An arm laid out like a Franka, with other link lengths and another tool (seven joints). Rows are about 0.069 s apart.
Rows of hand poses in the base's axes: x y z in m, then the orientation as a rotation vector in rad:
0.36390, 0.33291, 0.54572, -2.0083, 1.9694, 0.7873
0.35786, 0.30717, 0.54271, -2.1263, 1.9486, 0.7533
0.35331, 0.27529, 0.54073, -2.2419, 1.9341, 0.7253
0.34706, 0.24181, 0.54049, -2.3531, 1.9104, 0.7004
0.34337, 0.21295, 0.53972, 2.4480, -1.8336, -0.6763
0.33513, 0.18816, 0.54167, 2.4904, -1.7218, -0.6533
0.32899, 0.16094, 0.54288, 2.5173, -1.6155, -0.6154
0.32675, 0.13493, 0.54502, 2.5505, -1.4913, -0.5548
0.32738, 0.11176, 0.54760, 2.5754, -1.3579, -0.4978
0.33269, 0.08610, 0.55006, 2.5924, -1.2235, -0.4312
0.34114, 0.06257, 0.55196, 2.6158, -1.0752, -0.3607
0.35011, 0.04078, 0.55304, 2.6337, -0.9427, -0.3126
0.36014, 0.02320, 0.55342, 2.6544, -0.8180, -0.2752
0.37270, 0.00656, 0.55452, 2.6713, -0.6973, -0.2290
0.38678, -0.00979, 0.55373, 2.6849, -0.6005, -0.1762
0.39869, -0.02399, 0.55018, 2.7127, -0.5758, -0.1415
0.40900, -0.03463, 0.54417, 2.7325, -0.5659, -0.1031
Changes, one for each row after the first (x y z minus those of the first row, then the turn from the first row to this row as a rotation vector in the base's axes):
-0.00604, -0.02574, -0.00301, -0.0584, -0.0008, 0.0749
-0.01059, -0.05762, -0.00499, -0.1194, 0.0084, 0.1460
-0.01684, -0.09110, -0.00523, -0.1734, 0.0171, 0.2165
-0.02053, -0.11996, -0.00600, -0.2038, 0.0115, 0.2990
-0.02877, -0.14475, -0.00405, -0.2242, 0.0096, 0.3792
-0.03491, -0.17197, -0.00284, -0.2577, 0.0093, 0.4544
-0.03715, -0.19798, -0.00070, -0.3022, -0.0022, 0.5436
-0.03652, -0.22115, 0.00188, -0.3474, -0.0095, 0.6391
-0.03121, -0.24681, 0.00434, -0.3991, -0.0199, 0.7359
-0.02276, -0.27034, 0.00624, -0.4467, -0.0406, 0.8436
-0.01379, -0.29213, 0.00732, -0.4778, -0.0566, 0.9401
-0.00376, -0.30971, 0.00770, -0.4957, -0.0760, 1.0310
0.00880, -0.32635, 0.00880, -0.5170, -0.1012, 1.1188
0.02288, -0.34270, 0.00801, -0.5403, -0.1324, 1.1888
0.03479, -0.35690, 0.00446, -0.5407, -0.1705, 1.2041
0.04510, -0.36754, -0.00155, -0.5481, -0.2049, 1.2087

